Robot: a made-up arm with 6 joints. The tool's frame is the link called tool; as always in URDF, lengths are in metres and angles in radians. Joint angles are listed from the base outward.
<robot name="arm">
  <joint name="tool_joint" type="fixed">
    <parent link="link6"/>
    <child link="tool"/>
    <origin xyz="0 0 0" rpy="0 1.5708 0"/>
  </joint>
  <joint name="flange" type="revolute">
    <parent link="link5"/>
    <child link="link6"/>
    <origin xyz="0 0 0.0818" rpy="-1.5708 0 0"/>
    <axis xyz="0 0 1"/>
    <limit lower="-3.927" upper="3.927"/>
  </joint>
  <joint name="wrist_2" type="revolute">
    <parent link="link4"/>
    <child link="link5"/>
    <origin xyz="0 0 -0.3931" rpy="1.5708 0 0"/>
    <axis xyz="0 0 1"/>
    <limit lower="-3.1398" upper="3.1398"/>
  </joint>
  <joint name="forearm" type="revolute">
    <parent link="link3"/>
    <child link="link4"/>
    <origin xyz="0 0 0" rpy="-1.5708 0 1.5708"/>
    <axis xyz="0 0 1"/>
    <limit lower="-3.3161" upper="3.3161"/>
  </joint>
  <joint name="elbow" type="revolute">
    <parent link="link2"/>
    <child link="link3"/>
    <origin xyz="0 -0.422 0" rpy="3.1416 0 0"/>
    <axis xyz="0 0 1"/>
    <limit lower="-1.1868" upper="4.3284"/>
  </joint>
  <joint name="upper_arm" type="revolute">
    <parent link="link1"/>
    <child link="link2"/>
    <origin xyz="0 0 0" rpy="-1.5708 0 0"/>
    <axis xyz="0 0 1"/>
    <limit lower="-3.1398" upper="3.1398"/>
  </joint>
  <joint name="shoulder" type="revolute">
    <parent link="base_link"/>
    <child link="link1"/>
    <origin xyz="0 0 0.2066"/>
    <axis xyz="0 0 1"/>
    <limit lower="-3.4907" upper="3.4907"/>
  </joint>
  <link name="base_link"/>
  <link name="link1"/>
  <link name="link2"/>
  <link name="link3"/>
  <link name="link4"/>
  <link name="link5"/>
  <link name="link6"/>
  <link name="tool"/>
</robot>
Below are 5 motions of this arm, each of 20 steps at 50 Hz.
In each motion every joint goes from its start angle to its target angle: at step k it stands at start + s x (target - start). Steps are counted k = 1, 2, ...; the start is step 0. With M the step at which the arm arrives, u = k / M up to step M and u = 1 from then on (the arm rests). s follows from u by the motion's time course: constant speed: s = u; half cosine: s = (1 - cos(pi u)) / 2; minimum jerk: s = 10 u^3 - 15 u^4 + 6 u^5.
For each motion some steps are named. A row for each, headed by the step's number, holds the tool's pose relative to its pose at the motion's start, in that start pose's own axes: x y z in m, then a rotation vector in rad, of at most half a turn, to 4 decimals.
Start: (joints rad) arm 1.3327 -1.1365 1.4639 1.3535 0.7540 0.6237
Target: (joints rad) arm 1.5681 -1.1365 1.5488 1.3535 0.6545 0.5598
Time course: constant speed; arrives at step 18
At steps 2, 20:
2: -0.0138 0.0013 -0.0147 0.0073 0.0365 0.0022
20: -0.1387 0.0135 -0.1184 0.0669 0.3298 0.0167

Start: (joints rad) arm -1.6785 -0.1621 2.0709 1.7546 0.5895 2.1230
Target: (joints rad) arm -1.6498 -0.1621 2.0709 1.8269 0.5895 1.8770
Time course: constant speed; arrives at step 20
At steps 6, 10, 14, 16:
6: -0.0007 0.0008 0.0011 0.0620 -0.0105 0.0000
10: -0.0012 0.0013 0.0018 0.1033 -0.0176 0.0004
14: -0.0017 0.0018 0.0025 0.1447 -0.0246 0.0012
16: -0.0019 0.0020 0.0029 0.1654 -0.0282 0.0016

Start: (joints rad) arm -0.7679 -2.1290 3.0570 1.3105 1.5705 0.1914
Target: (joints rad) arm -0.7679 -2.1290 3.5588 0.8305 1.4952 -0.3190
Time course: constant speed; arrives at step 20
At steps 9, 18, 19, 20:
9: 0.0046 -0.0849 0.0103 0.0214 -0.0309 -0.2213
18: 0.0083 -0.1621 0.0367 0.0620 -0.1585 -0.4292
19: 0.0086 -0.1701 0.0405 0.0676 -0.1784 -0.4501
20: 0.0090 -0.1780 0.0445 0.0734 -0.1994 -0.4703

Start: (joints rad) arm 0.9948 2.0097 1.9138 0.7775 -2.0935 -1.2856
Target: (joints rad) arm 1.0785 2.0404 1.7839 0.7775 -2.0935 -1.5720
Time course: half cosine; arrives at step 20
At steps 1, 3, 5, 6, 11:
1: 0.0000 0.0002 -0.0006 0.0009 -0.0005 -0.0005
3: 0.0001 0.0021 -0.0050 0.0077 -0.0040 -0.0043
5: 0.0004 0.0057 -0.0135 0.0208 -0.0111 -0.0115
6: 0.0006 0.0079 -0.0190 0.0293 -0.0158 -0.0161
11: 0.0026 0.0208 -0.0536 0.0829 -0.0478 -0.0430

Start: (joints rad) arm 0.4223 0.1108 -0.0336 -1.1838 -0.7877 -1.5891
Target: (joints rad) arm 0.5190 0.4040 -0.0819 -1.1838 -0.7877 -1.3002
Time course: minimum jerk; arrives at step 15
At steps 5, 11, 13, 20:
5: 0.0275 0.0014 0.0224 -0.0215 -0.0435 -0.0461
11: 0.1079 -0.0085 0.0988 -0.0947 -0.1699 -0.2082
13: 0.1191 -0.0118 0.1111 -0.1064 -0.1876 -0.2350
20: 0.1212 -0.0125 0.1134 -0.1086 -0.1908 -0.2401

